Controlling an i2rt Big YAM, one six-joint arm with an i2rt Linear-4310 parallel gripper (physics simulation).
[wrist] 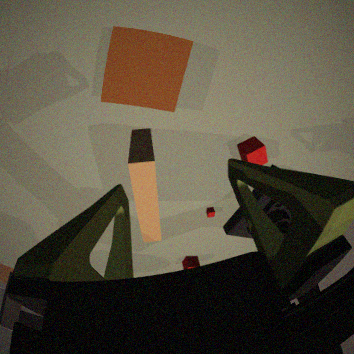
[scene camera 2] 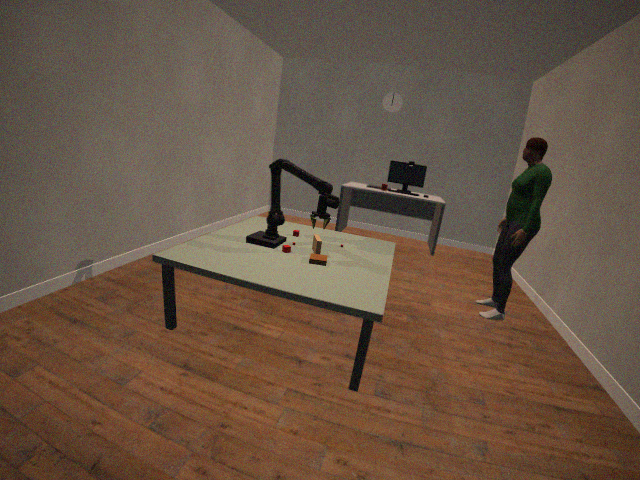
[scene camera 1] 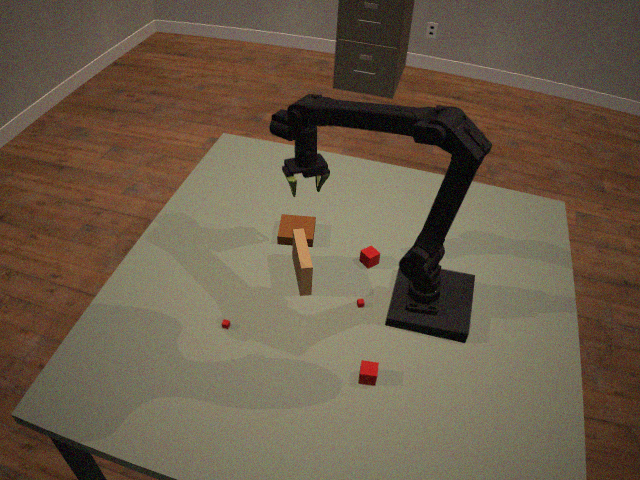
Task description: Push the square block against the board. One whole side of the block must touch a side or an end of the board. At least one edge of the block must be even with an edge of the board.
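Frame: origin at the arm's base, x ahead, y left, z up, level; metres.
Seen in the pictures: gripper, between the fingertips: (wrist: pixel 176 179) (scene camera 2: pixel 318 228) (scene camera 1: pixel 305 193); arm's base, origin of its link: (wrist: pixel 268 215) (scene camera 2: pixel 271 237) (scene camera 1: pixel 423 296).
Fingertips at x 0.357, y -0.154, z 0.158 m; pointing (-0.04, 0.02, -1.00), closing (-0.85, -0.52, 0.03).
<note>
Offsets run from my fingertips to a thing's top centre.
The square block @(0.032 m ahead, 0.048 m right, 0.164 m down) (scene camera 1: pixel 288 225) (scene camera 2: pixel 317 259) (wrist: pixel 146 69) is orange-brown and lies flat on the table. The board @(0.020 m back, 0.118 m left, 0.090 m down) (scene camera 1: pixel 303 256) (scene camera 2: pixel 316 243) (wrist: pixel 145 200) is light wood and stands on its long narrow side. In the wrist view a gap of table shows between the block and the board's dark near end, and the block is turned slightly relative to the board. My gripper (scene camera 1: pixel 306 193) (scene camera 2: pixel 319 227) (wrist: pixel 176 179) points down, partly open and empty. It hangs above the table, clear of both the block and the board.
A larger red cube @(0.197 m back, 0.019 m left, 0.154 m down) (scene camera 1: pixel 369 256) (wrist: pixel 253 151) lies right of the board, and another @(0.247 m back, 0.418 m left, 0.154 m down) (scene camera 1: pixel 368 373) lies nearer the front. Small red cubes @(0.196 m back, 0.190 m left, 0.178 m down) (scene camera 1: pixel 360 302) @(0.127 m ahead, 0.345 m left, 0.178 m down) (scene camera 1: pixel 225 323) lie on either side of the board. The arm's black base (scene camera 1: pixel 457 310) stands at the right.
</note>
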